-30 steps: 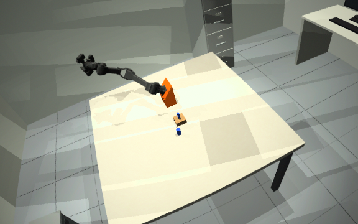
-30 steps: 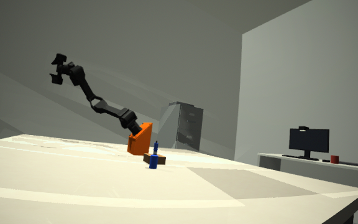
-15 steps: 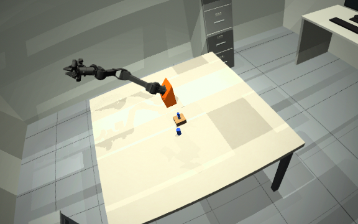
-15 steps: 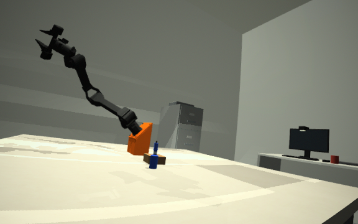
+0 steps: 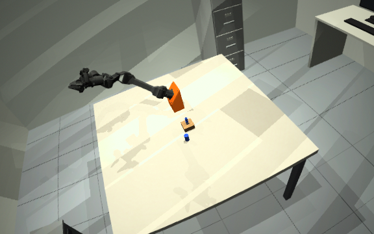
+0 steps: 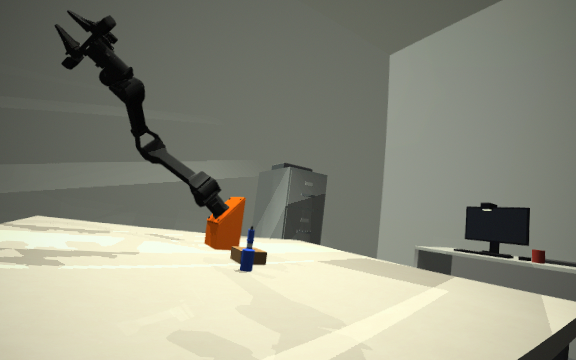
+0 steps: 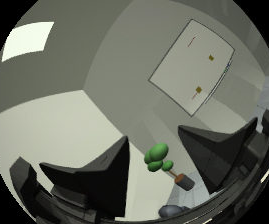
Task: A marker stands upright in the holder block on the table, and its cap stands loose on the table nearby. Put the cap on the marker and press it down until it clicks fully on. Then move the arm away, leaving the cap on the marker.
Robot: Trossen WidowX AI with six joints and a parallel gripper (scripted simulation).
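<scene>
Now: gripper tip 170 mm short of the blue marker cap, 560 mm to the right of it and 550 mm above it.
</scene>
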